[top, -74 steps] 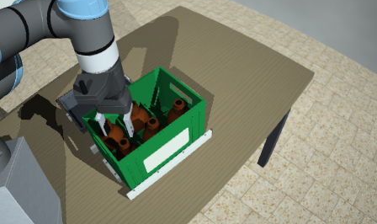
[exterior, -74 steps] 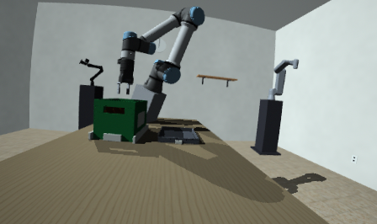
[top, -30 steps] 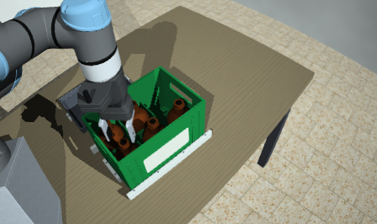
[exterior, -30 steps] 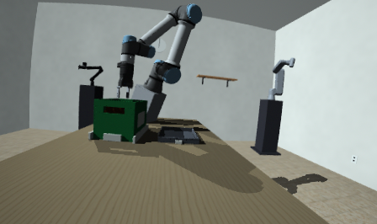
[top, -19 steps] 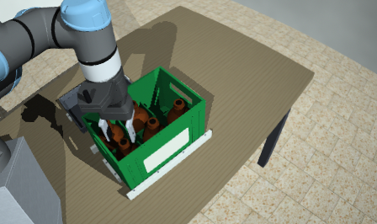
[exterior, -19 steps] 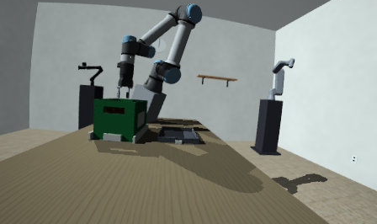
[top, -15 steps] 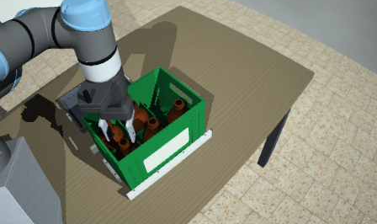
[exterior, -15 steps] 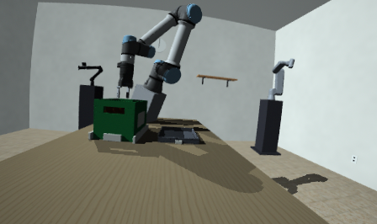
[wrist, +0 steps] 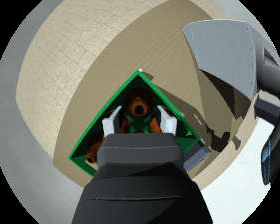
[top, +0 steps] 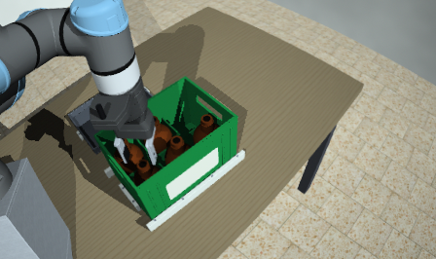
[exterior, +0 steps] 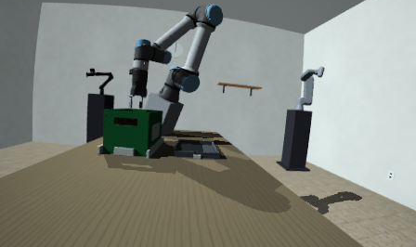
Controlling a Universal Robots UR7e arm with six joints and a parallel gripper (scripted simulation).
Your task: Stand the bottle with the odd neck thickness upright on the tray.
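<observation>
Right now my hand is 9 cm short of the crate, 5 cm to the right of it and 11 cm above it. Round my hand: dark grey tray (5 cm ahead, 33 cm to the left, 19 cm below).
</observation>
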